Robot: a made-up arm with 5 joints.
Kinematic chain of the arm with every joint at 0, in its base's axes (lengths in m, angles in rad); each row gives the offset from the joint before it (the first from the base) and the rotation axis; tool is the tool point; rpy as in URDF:
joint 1: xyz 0.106 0 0.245 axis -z
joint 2: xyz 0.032 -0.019 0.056 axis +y
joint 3: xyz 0.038 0 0.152 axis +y
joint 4: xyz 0.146 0 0.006 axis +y
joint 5: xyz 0.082 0.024 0 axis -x
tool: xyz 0 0 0 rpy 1.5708 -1.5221 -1.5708
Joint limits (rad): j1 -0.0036..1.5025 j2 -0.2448..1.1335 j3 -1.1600..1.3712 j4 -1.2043..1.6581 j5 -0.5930..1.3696
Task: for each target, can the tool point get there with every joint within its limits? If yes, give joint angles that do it. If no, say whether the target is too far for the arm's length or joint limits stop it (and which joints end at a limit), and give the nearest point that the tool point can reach.
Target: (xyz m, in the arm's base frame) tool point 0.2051 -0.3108 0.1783
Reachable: yes | joints 1.2776 1.0265 0.0469 -0.5146 -0.3797
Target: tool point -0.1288 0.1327 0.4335
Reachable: no: joint limits stop it (at a limit: joint 1, joint 2, joint 3) | nearest point 0.1087 0.0050 0.2832 | short by 0.309 m
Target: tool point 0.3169 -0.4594 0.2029
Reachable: no: too far | nearest point 0.2719 -0.3613 0.2461 | short by 0.116 m
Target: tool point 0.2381 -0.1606 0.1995
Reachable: yes | joints 0.9064 0.6188 0.4349 0.7708 1.1958
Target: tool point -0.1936 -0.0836 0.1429
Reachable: no: joint limits stop it (at a limit: joint 1) | nearest point 0.1153 -0.0625 0.1429 | short by 0.310 m
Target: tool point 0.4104 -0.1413 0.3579
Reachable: yes | joints 0.4495 0.4183 0.1610 -0.6809 -0.0258
